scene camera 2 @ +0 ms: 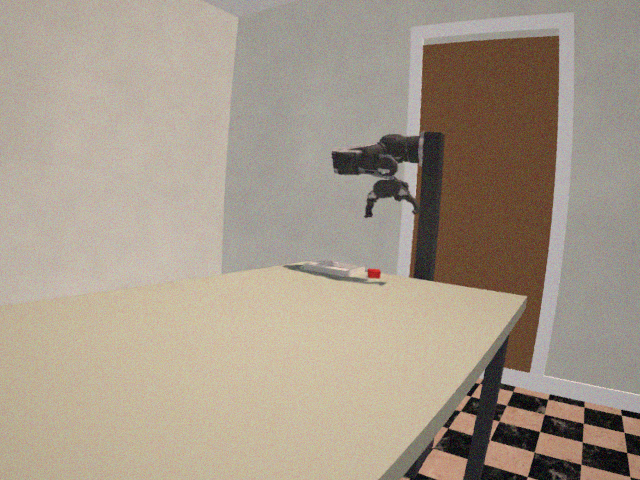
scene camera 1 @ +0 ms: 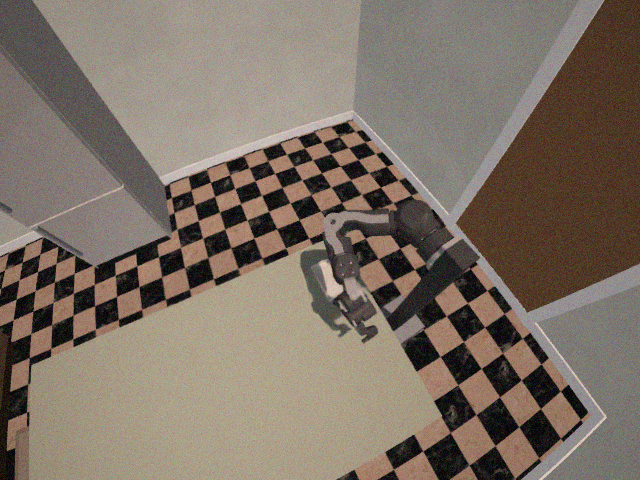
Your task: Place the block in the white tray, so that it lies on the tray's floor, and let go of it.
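Note:
The red block (scene camera 2: 373, 273) sits on the table just right of the white tray in scene camera 2; in scene camera 1 it does not show, with the arm over that area. The white tray (scene camera 1: 327, 279) (scene camera 2: 354, 271) lies flat near the table's far edge, partly covered by the arm in scene camera 1. My gripper (scene camera 1: 354, 322) (scene camera 2: 391, 213) is open and empty, with its fingers spread wide and pointing down. In scene camera 2 it hangs well above the table, over and slightly right of the block.
The pale table (scene camera 1: 206, 372) (scene camera 2: 232, 361) extends away from the arm. The arm's dark post (scene camera 1: 429, 289) (scene camera 2: 430, 217) stands at the table's edge, near the brown door (scene camera 1: 573, 170) (scene camera 2: 491, 180). A grey cabinet (scene camera 1: 67, 134) stands at the upper left in scene camera 1.

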